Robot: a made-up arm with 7 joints. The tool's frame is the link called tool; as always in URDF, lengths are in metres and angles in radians.
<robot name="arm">
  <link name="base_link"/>
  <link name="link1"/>
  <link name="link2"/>
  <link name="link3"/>
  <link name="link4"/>
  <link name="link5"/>
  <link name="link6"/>
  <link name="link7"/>
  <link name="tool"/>
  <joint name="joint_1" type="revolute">
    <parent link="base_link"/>
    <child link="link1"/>
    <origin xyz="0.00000 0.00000 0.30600" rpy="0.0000 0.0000 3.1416"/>
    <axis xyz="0 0 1"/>
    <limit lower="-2.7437" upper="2.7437" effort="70" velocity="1.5"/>
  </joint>
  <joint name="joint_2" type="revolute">
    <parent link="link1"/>
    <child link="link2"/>
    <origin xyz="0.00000 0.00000 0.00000" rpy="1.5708 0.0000 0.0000"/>
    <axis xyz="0 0 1"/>
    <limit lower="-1.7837" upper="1.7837" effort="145" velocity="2"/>
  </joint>
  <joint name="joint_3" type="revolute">
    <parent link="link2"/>
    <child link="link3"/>
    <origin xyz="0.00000 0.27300 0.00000" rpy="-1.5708 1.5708 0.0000"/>
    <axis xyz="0 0 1"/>
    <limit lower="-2.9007" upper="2.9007" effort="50" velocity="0.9"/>
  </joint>
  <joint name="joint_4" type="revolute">
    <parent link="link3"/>
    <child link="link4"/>
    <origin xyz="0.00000 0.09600 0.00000" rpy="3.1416 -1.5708 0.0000"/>
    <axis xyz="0 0 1"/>
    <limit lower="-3.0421" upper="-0.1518" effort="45" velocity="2.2"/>
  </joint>
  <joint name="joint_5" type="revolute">
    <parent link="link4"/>
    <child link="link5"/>
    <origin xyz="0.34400 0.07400 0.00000" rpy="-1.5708 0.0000 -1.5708"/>
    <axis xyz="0 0 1"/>
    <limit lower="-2.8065" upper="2.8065" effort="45" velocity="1.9"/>
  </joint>
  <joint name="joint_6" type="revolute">
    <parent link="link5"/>
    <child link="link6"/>
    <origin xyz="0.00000 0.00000 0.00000" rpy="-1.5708 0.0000 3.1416"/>
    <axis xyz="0 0 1"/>
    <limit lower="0.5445" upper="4.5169" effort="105" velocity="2.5"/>
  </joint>
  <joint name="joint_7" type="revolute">
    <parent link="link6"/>
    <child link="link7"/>
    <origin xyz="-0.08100 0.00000 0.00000" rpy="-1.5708 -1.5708 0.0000"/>
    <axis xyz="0 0 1"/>
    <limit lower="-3.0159" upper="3.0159" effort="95" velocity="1.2"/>
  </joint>
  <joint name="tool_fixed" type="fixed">
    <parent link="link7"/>
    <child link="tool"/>
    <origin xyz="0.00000 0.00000 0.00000" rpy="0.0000 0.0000 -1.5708"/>
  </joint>
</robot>
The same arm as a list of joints. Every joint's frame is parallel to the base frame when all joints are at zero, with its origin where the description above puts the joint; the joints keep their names.
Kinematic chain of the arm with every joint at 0, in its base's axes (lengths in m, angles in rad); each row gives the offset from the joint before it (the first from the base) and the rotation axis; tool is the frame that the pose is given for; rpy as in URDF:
joint_1: xyz 0 0 0.306 axis +z
joint_2: xyz 0 0 0 axis +y
joint_3: xyz 0 0 0.273 axis +z
joint_4: xyz 0.096 0 0 axis -y
joint_5: xyz -0.074 0 0.344 axis +z
joint_6: xyz 0 0 0 axis -y
joint_7: xyz 0.081 0 0 axis -z
tool: xyz 0 0 0 rpy 3.1416 0 0
Joint limits (rad, base to tool): -2.7437..2.7437 -1.7837..1.7837 -2.9007..2.9007 -3.0421..-0.1518 -2.8065..2.8065 0.5445..4.5169 -3.0159..3.0159

